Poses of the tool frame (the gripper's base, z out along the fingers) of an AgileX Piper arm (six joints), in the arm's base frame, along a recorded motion.
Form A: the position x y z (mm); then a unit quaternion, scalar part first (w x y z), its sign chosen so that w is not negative.
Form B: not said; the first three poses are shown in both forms.
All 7 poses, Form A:
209 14 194 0.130 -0.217 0.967 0.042
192 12 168 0.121 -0.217 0.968 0.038
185 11 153 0.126 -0.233 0.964 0.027
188 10 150 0.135 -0.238 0.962 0.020
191 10 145 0.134 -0.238 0.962 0.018
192 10 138 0.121 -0.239 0.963 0.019
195 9 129 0.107 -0.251 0.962 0.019
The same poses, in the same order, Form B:
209 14 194 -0.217 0.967 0.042 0.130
192 12 168 -0.217 0.968 0.038 0.121
185 11 153 -0.233 0.964 0.027 0.126
188 10 150 -0.238 0.962 0.020 0.135
191 10 145 -0.238 0.962 0.018 0.134
192 10 138 -0.239 0.963 0.019 0.121
195 9 129 -0.251 0.962 0.019 0.107

